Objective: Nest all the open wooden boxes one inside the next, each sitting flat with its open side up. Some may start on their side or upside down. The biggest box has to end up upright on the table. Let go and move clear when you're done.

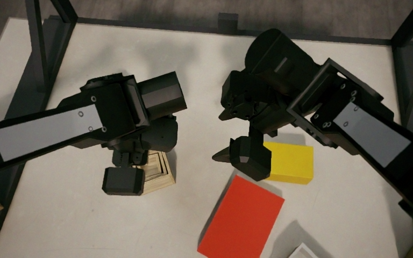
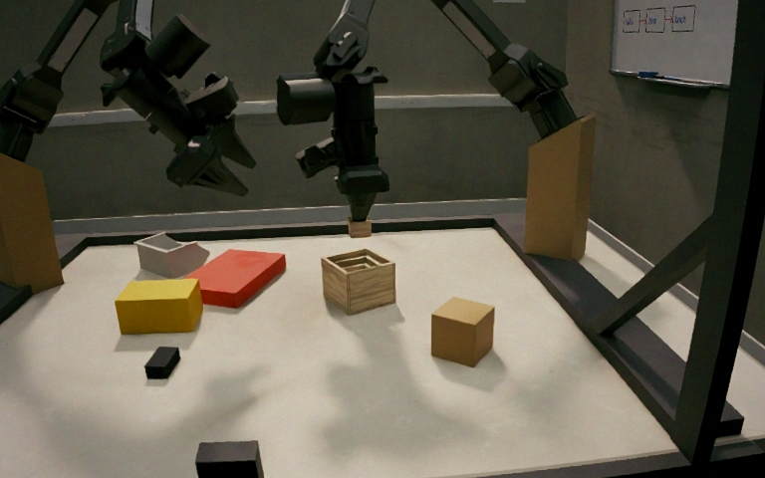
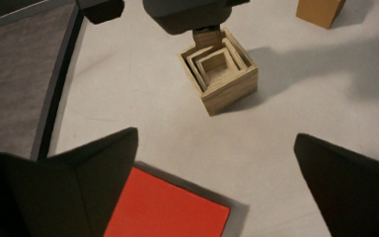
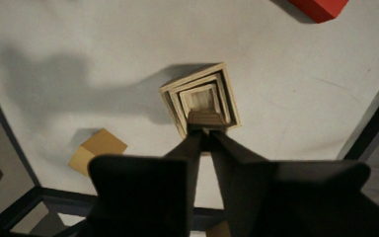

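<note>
Right now the smallest wooden box is 4 cm below my right hand. The rest, counted from my right hand: tan cube: 17 cm behind, 12 cm to the right, 12 cm below; red slab: 21 cm to the left, 14 cm below, 9 cm ahead; biggest wooden box: 13 cm below.
</note>
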